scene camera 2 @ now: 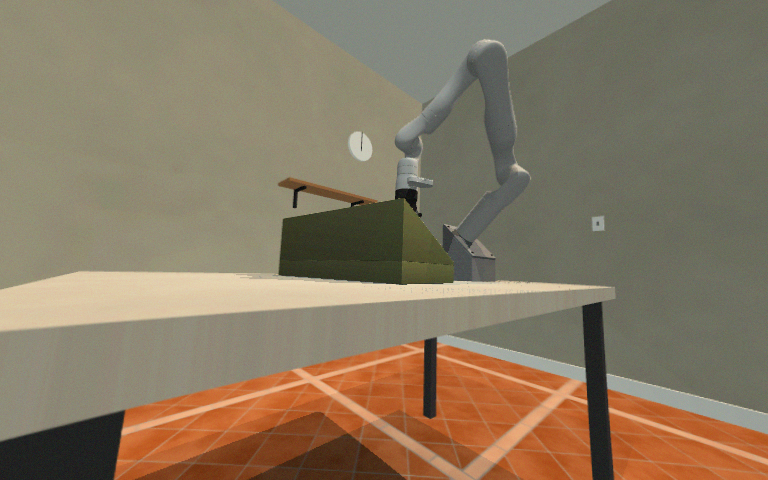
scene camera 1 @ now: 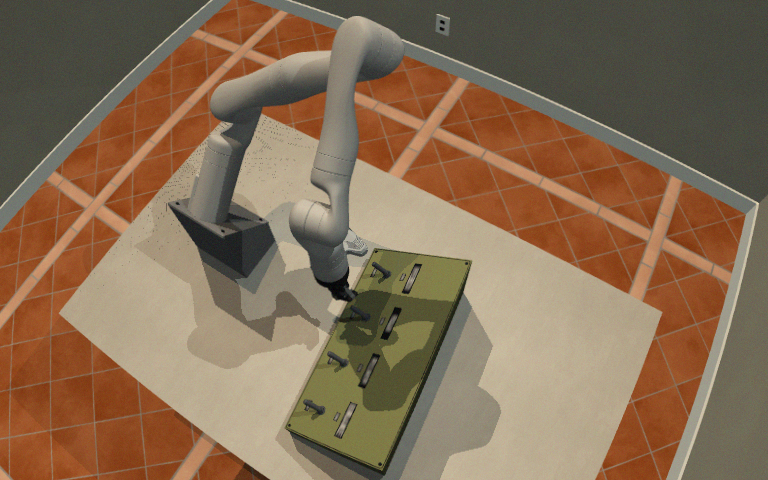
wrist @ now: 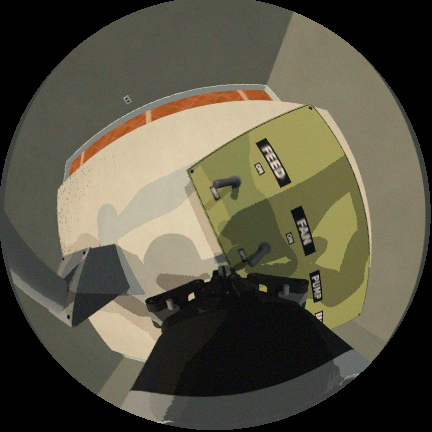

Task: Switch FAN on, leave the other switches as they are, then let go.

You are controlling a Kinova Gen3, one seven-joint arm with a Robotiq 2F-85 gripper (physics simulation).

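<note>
There is a sloped switch panel [wrist: 296, 194] here in my view, and with it I see my gripper [wrist: 223, 271].
</note>
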